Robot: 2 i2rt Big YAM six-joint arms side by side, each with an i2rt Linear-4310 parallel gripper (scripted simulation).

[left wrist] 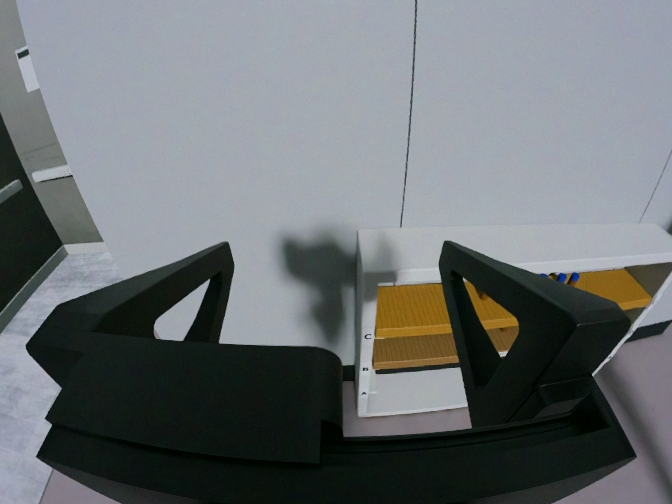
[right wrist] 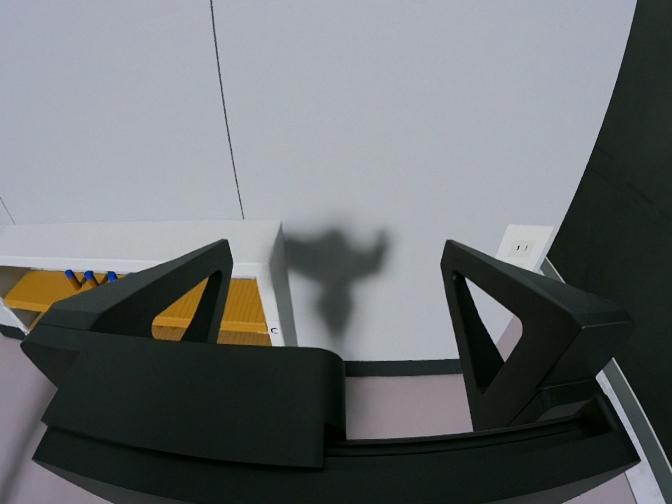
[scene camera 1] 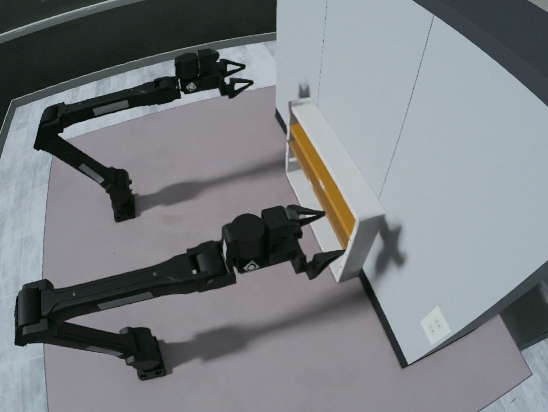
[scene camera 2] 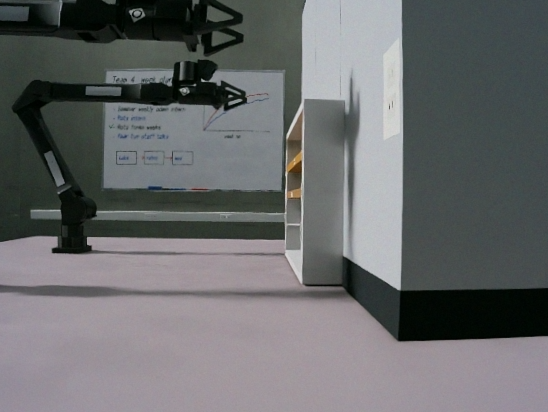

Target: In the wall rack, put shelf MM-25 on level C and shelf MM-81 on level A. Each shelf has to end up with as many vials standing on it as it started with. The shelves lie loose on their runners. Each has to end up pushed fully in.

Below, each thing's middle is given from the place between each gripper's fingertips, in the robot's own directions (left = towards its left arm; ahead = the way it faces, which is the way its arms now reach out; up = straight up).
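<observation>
Left hand (scene camera 2: 246, 97): 280 mm to the left of the white wall rack (scene camera 1: 360, 198), 170 mm short of it and 290 mm above it. The wall socket (scene camera 2: 391, 127) is 210 mm ahead of my left hand, 830 mm to the right of it and 170 mm below it. Going by their middles, the white wall rack is the nearest to my left hand of the things named here.
The white wall rack is 16 cm ahead of my right hand (scene camera 2: 243, 29), 31 cm to the left of it and 28 cm below it; the wall socket is 20 cm ahead of that right hand, 24 cm to the right of it and 16 cm below it. Of the things named here, the wall socket is the nearest to my right hand, going by their middles.
</observation>
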